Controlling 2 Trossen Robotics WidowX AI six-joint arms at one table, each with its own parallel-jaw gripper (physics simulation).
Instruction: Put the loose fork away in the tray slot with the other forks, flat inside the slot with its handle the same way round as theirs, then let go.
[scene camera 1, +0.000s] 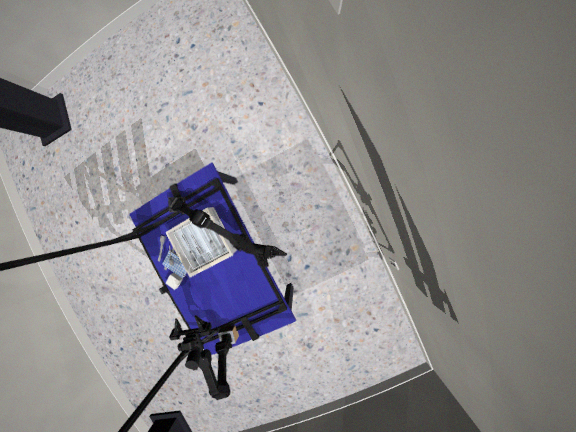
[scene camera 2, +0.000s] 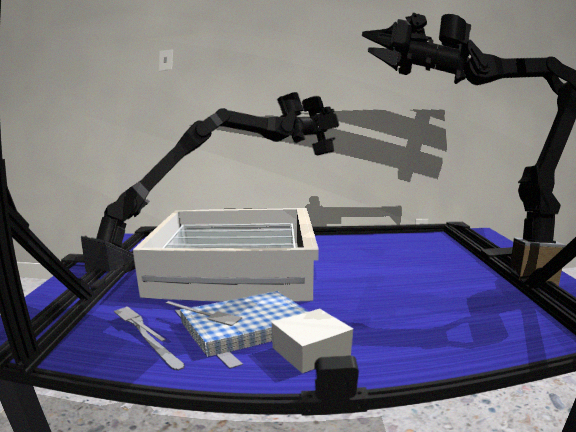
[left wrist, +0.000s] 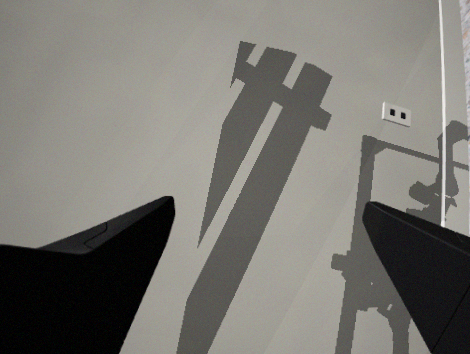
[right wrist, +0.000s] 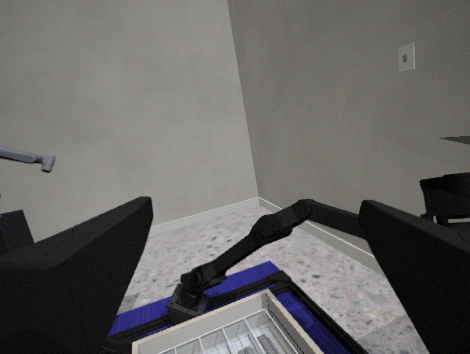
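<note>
A grey fork-like utensil (scene camera 2: 129, 315) with a broad head lies on the blue table at the left, touching or crossing a slimmer one. Another grey utensil (scene camera 2: 225, 317) lies on the checked cloth, broad head toward the front. Their tines are too small to tell. A clear divided tray (scene camera 2: 200, 236) sits inside the cream box (scene camera 2: 225, 272) (scene camera 1: 211, 267) (right wrist: 220, 314); grey cutlery lies in its slots, but which are forks is unclear. My left gripper (scene camera 1: 281, 253) (scene camera 2: 327, 127) (left wrist: 268, 208) is open and empty, high beyond the box. My right gripper (scene camera 1: 188, 322) (scene camera 2: 366, 42) is open and empty, high at the right.
The folded blue-checked cloth (scene camera 2: 250, 312) (scene camera 1: 173, 262) lies before the box, with a flat grey piece (scene camera 2: 230, 359) sticking out beneath it. A white block (scene camera 2: 312, 335) (scene camera 1: 175, 281) stands at its right. A black frame (scene camera 2: 225, 397) edges the table. My left arm passes over the box.
</note>
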